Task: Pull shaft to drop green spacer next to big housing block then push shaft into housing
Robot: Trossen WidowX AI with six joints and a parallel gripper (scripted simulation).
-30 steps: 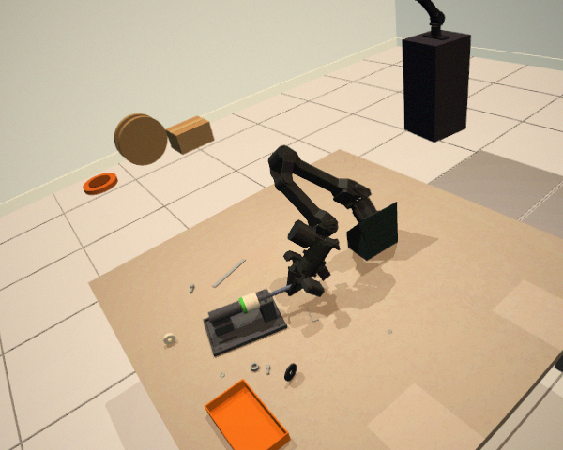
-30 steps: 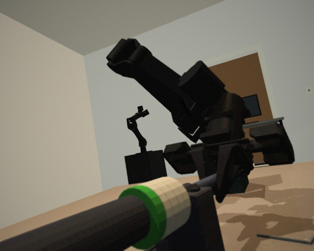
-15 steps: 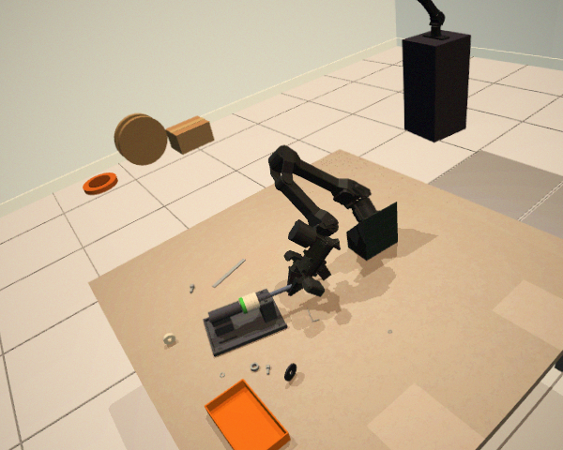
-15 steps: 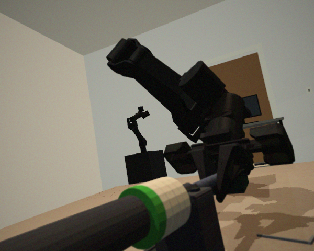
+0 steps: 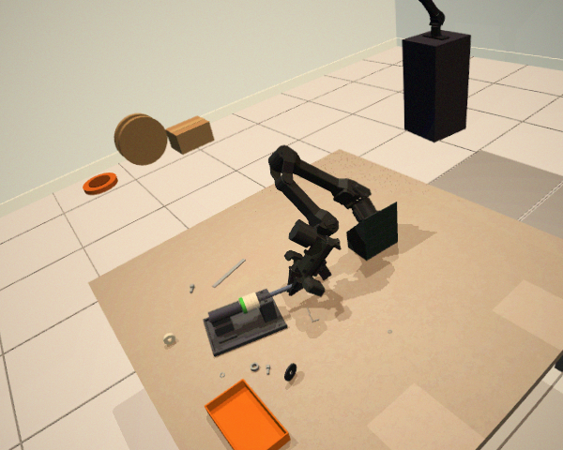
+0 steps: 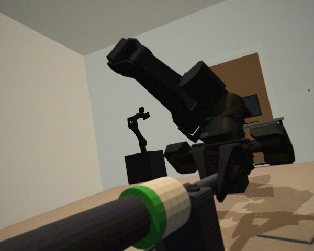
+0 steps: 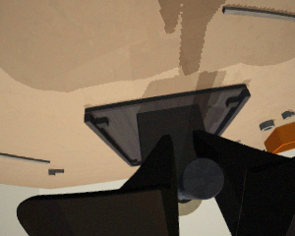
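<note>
The grey shaft lies 50 mm ahead of my gripper tip, 20 mm above it and 10 mm to the right of it. From my gripper tip the other things lie so: allen key (80 mm to the left, 50 mm below, 30 mm behind); then green spacer (140 mm ahead, 20 mm to the right, 20 mm above); then black ring (230 mm to the left, 130 mm ahead, 30 mm below).
</note>
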